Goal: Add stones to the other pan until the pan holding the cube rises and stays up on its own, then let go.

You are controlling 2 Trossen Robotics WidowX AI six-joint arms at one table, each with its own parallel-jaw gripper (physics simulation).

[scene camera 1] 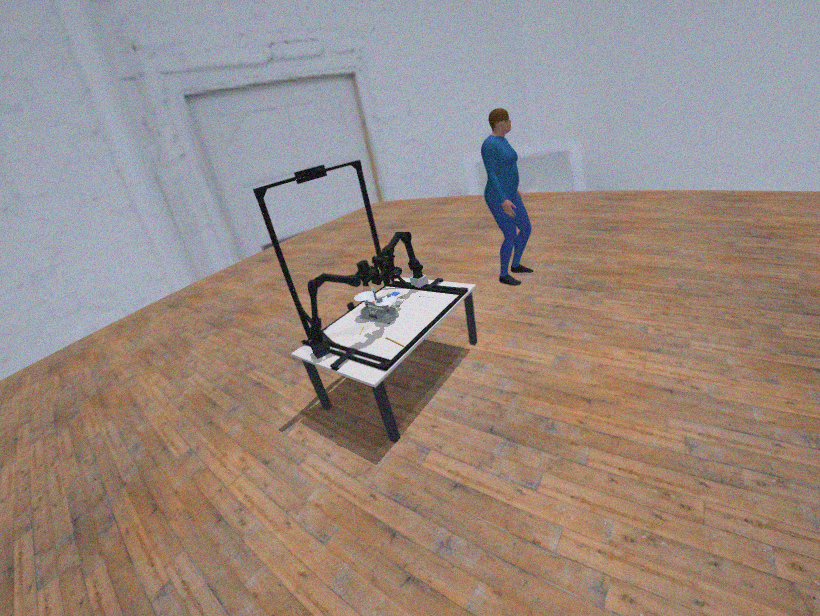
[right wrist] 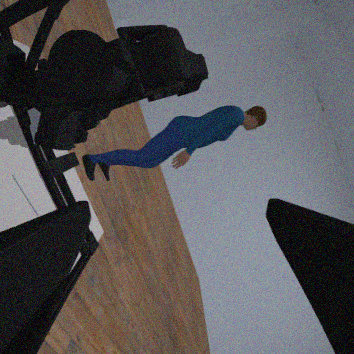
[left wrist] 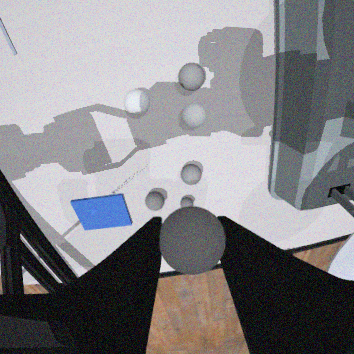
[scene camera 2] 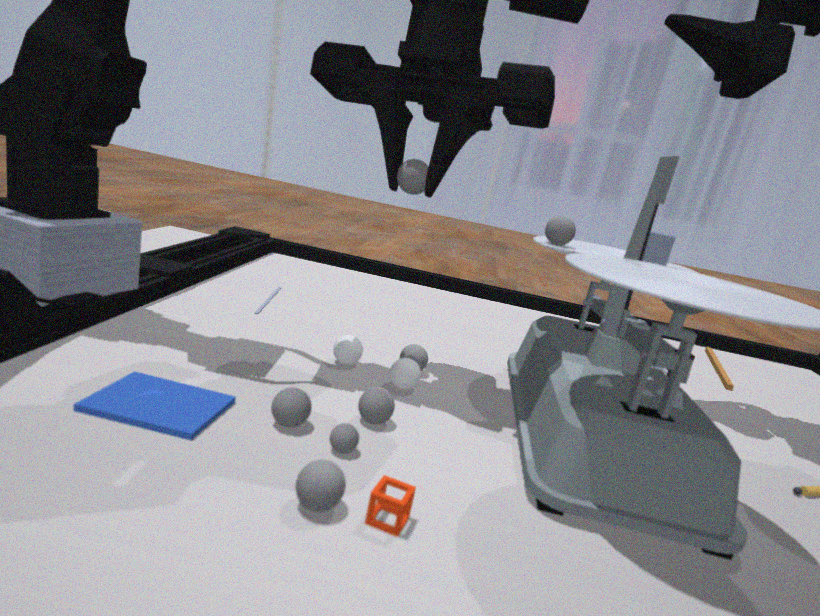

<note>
The right gripper [right wrist: 179, 208] is open, holding nothing. On the table rest a blue flat pad [scene camera 2: 141, 400] and a small orange wire-frame cube [scene camera 2: 401, 508]. Also in view: the left gripper [scene camera 2: 410, 193] and a grey balance scale [scene camera 2: 605, 433].
The blue flat pad also shows in the left wrist view [left wrist: 110, 210]. The grey balance scale is seen too in scene camera 1 [scene camera 1: 385, 314] and in the left wrist view [left wrist: 304, 163]. The left gripper also shows in the left wrist view [left wrist: 188, 224]. The right wrist view does not show the small orange wire-frame cube: it is out of frame. The right wrist view misses the blue flat pad: it is out of frame.
</note>
